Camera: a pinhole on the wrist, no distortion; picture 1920 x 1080 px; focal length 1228.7 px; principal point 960.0 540.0 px. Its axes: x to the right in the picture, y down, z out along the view. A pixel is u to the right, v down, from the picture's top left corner.
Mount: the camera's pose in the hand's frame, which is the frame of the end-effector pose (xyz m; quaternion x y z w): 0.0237 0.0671 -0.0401 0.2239 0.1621 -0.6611 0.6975
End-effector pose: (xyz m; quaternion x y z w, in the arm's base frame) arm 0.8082 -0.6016 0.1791 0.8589 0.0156 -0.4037 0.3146
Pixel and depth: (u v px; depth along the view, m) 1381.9 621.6 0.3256
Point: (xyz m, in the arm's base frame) 0.6503 -0.5485 -0.0329
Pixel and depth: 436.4 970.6 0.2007
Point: 0.7436 -0.7474 0.0600
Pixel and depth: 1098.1 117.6 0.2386
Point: 0.6401 -0.5956 0.1195
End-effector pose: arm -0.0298 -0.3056 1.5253 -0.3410 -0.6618 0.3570 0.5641
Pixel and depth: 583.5 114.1 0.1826
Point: -0.1579 -0.3570 1.4677
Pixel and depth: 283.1 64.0 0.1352
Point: -0.1285 -0.3225 1.4422
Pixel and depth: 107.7 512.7 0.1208
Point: -0.1317 -0.2711 1.4531
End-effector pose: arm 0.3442 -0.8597 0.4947 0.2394 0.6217 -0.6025 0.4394
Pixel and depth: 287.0 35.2 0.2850
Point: 0.5147 -1.0839 0.6037
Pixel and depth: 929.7 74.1 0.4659
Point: 0.3822 -1.1737 0.7813
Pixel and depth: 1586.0 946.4 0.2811
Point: 0.1592 -1.0434 0.5281
